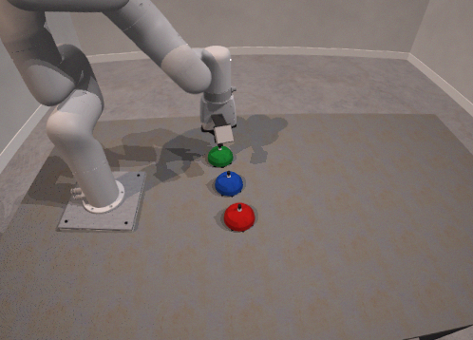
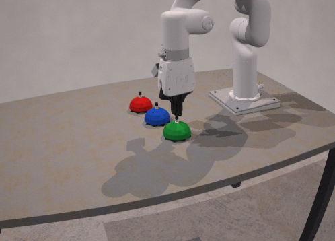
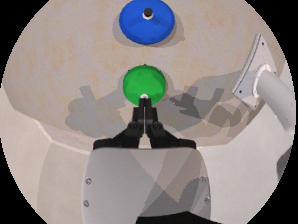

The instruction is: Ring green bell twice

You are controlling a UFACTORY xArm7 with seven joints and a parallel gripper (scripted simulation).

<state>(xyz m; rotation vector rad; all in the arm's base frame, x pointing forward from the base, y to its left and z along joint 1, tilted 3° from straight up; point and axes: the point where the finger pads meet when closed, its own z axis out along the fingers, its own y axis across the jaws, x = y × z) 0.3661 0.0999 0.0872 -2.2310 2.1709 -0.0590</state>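
My gripper is now 50 mm above the green bell. From my hand the other things lie so: red bell: 240 mm to the right, 50 mm below, 10 mm ahead; blue bell: 120 mm to the right, 50 mm below.
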